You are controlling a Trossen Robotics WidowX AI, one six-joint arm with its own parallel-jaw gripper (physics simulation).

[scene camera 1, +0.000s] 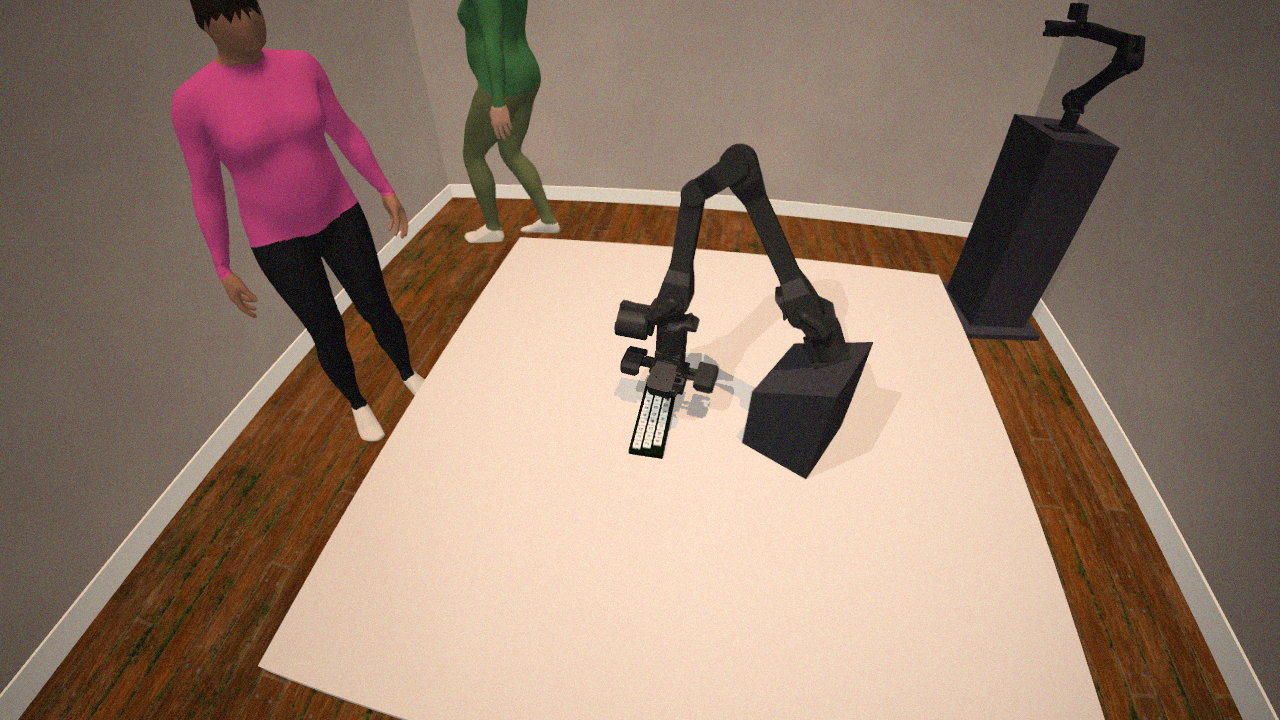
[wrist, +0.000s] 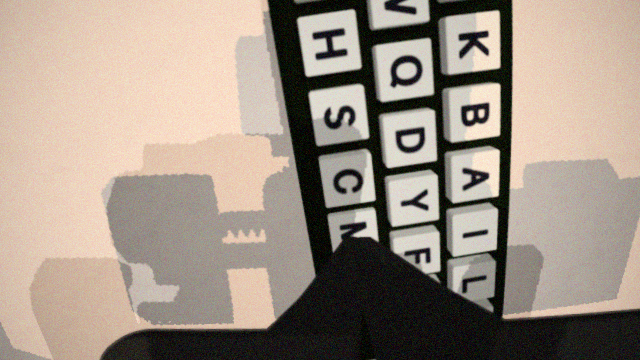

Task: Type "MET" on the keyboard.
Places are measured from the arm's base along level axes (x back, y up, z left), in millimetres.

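Pixels of known places: gripper, between the fingertips: (wrist: 356, 250); arm's base, origin of its link: (scene camera 1: 830, 356).
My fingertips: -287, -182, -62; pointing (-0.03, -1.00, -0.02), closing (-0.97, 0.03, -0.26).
Observation:
For each thing: its top centre in the pictures, then the offset to it from my fingertips, as dx, dy, dz. Level surfaces: height alone.
- black keyboard, centre of its top: (wrist: 407, 88) (scene camera 1: 654, 412) -25, +3, +45
- M key, centre of its top: (wrist: 354, 234) -1, +0, +6
- F key, centre of its top: (wrist: 417, 255) -18, +3, -6
- C key, centre of its top: (wrist: 348, 181) -3, +3, +24
- Y key, centre of its top: (wrist: 414, 201) -21, +3, +12
- L key, centre of its top: (wrist: 474, 283) -35, +3, -23
- white mat, height of its surface: dy -15
The black keyboard (scene camera 1: 651, 425) (wrist: 375, 130) with three rows of white letter keys lies on the white mat. My gripper (scene camera 1: 663, 390) (wrist: 356, 250) is shut and empty, tips down at the keyboard's far end. In the wrist view its dark tip covers part of the M key (wrist: 352, 231), beside the F key (wrist: 415, 250) and below the C key (wrist: 347, 179). Whether the tip touches the M key cannot be told. The Y key (wrist: 413, 199) and L key (wrist: 471, 280) are close by. The E and T keys do not show in the wrist view.
The white mat (scene camera 1: 626, 573) lies under the keyboard and the arm's dark pedestal (scene camera 1: 796, 407). A figure in pink (scene camera 1: 277, 143) stands at the left, one in green (scene camera 1: 507, 53) at the back. A second arm (scene camera 1: 1109, 67) stands on a tall dark pedestal (scene camera 1: 1029, 223) at the right.

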